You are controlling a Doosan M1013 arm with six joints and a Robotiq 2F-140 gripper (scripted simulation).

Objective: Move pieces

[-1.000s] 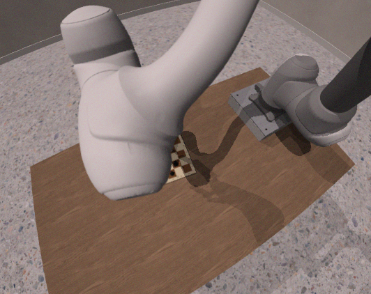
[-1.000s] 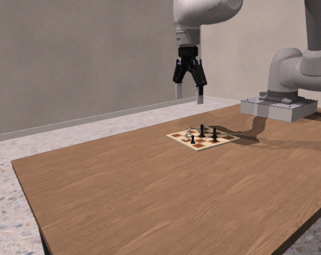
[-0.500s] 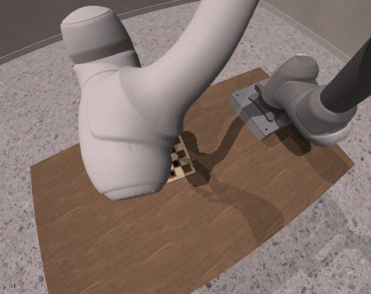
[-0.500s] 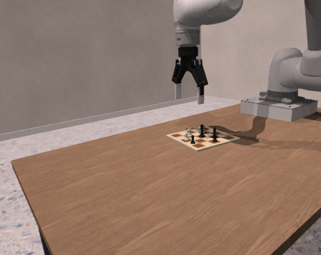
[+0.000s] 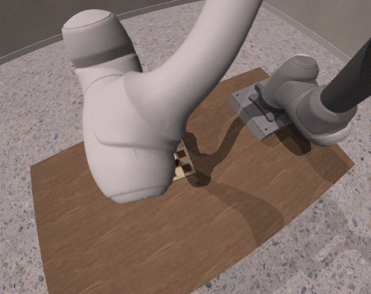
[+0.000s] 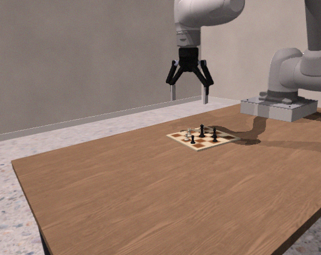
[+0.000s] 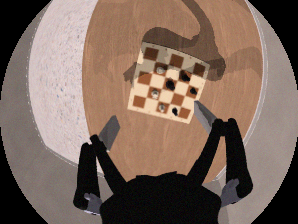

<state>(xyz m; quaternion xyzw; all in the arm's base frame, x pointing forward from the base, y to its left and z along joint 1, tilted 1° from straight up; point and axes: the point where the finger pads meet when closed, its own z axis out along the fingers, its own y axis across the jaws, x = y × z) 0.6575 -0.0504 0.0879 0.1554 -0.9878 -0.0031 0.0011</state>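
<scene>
My gripper is now 3 cm past the tall black piece, 4 cm to the right of it and 13 cm above it. Also, from my hand: chessboard (3 cm behind, 4 cm to the left, 16 cm below).
</scene>
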